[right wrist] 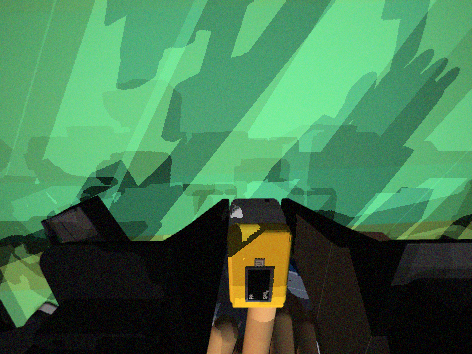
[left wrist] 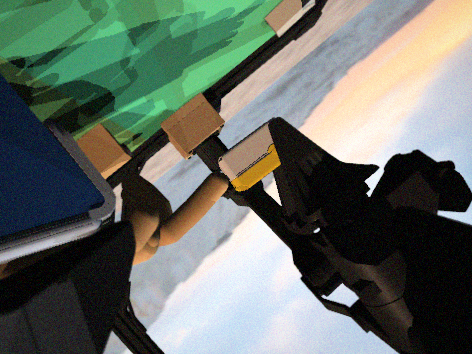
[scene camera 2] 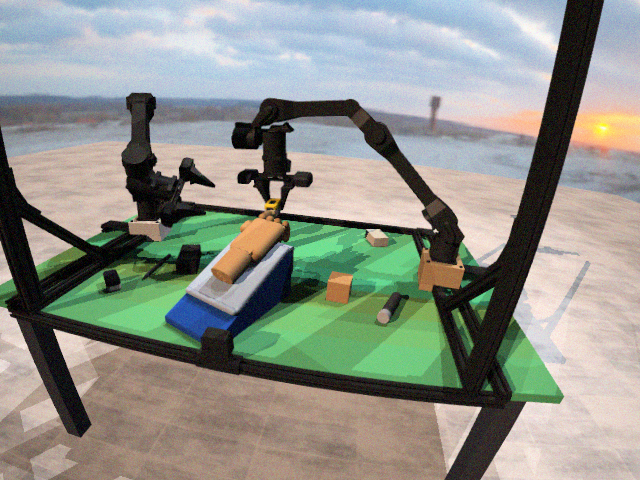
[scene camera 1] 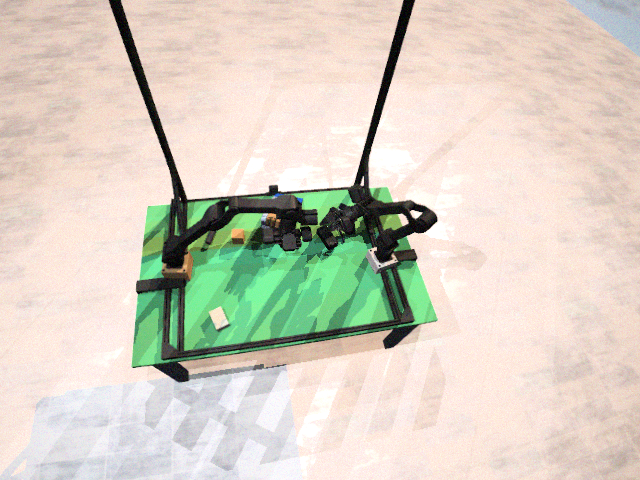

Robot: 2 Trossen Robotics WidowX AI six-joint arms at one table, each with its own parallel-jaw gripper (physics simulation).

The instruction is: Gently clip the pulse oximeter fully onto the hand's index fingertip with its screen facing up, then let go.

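Places are measured from the left arm's base along level axes (x left, y back, z up), in millimetres.
Pixels of known places: left gripper, fingertip midpoint: (left wrist: 264, 227) (scene camera 2: 210, 199) (scene camera 1: 322, 227); right gripper, fingertip midpoint: (right wrist: 255, 205) (left wrist: 269, 125) (scene camera 2: 276, 209); left arm's base at its link origin: (scene camera 2: 149, 217) (scene camera 1: 383, 255); right arm's base at its link origin: (left wrist: 204, 142) (scene camera 2: 442, 257) (scene camera 1: 175, 261).
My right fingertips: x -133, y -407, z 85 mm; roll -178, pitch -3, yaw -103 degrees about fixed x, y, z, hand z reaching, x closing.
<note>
For each thing: its top centre in the pictures, then the offset to it from my right fingertips. "spot": a spot on its surface instead.
- yellow pulse oximeter at its top centre: (right wrist: 261, 280) (left wrist: 272, 175) (scene camera 2: 273, 200) dx -23, dy +6, dz +32 mm
- tan hand at a spot on its surface: (scene camera 2: 257, 237) spot: dx -195, dy +29, dz -1 mm
- tan cube at its top centre: (left wrist: 113, 167) (scene camera 2: 340, 277) (scene camera 1: 237, 233) dx -191, dy -157, dz -94 mm
- cream block at its top centre: (left wrist: 296, 17) (scene camera 2: 377, 233) (scene camera 1: 218, 317) dx +150, dy -329, dz -114 mm
- dark cylinder at its top centre: (scene camera 2: 391, 301) dx -251, dy -264, dz -117 mm
The yellow pulse oximeter (scene camera 2: 271, 204) (left wrist: 253, 165) (right wrist: 258, 260) sits between the fingers of my right gripper (scene camera 2: 272, 199) (right wrist: 255, 205), which is shut on it. Its dark screen faces up toward the right wrist camera. The tan hand (scene camera 2: 257, 237) lies on a blue wedge with a grey pad (scene camera 2: 263, 288) (left wrist: 74, 189). The tip of its index finger (left wrist: 194, 205) (right wrist: 257, 330) is inside the mouth of the oximeter. My left gripper (scene camera 2: 195, 191) (scene camera 1: 330, 229) is open and empty, held off to the side, away from the hand.
A tan cube (scene camera 2: 339, 287) (scene camera 1: 238, 235), a cream block (scene camera 2: 377, 236) (scene camera 1: 219, 317) and a dark cylinder (scene camera 2: 390, 307) lie on the green table. Two black blocks (scene camera 2: 189, 258) (scene camera 2: 111, 279) stand near the left arm. Black frame rails (scene camera 2: 318, 376) run along the table's edges.
</note>
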